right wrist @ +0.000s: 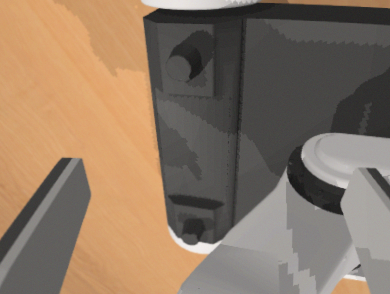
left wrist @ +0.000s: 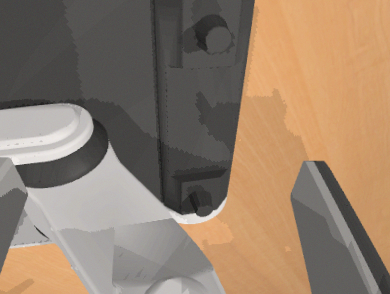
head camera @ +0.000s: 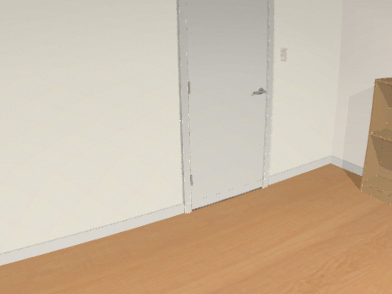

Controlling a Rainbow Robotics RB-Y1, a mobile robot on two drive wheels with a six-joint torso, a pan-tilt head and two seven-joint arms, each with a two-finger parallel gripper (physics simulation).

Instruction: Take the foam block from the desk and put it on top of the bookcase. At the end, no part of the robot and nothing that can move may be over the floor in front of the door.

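Places are measured from the robot's base along level axes (x back, y right, z up), in millimetres.
Pixels of known places: left gripper, between the fingertips: (left wrist: 156,178); right gripper, between the fingertips: (right wrist: 217,181).
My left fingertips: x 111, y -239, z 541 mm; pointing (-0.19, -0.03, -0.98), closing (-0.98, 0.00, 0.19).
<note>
Behind a point stands the place of what it marks.
The bookcase (head camera: 378,112) {x -2686, y 1659, z 756 mm} is cut off by the right edge of the head view; part of its brown side and shelves shows. The door (head camera: 227,110) {x -2595, y 277, z 802 mm} is shut, in the middle of the head view, and the floor in front of the door (head camera: 237,220) is bare wood where it shows. The foam block and the desk do not show in these views. My left gripper (left wrist: 156,178) {x 111, y -239, z 541 mm} is open and empty, beside my dark base and over wooden floor. My right gripper (right wrist: 217,181) {x 108, y 246, z 541 mm} is open and empty, on the other side of the base.
A light wall (head camera: 90,115) {x -2059, y -669, z 929 mm} with a pale baseboard (head camera: 100,231) {x -2024, y -701, z 58 mm} runs left of the door. A light switch (head camera: 283,54) {x -2924, y 803, z 1221 mm} is on the wall right of the door. The room corner lies between the door and the bookcase. My dark base (left wrist: 120,60) {x 129, y -122, z 169 mm} (right wrist: 300,75) {x 164, y 147, z 169 mm} shows in both wrist views.
</note>
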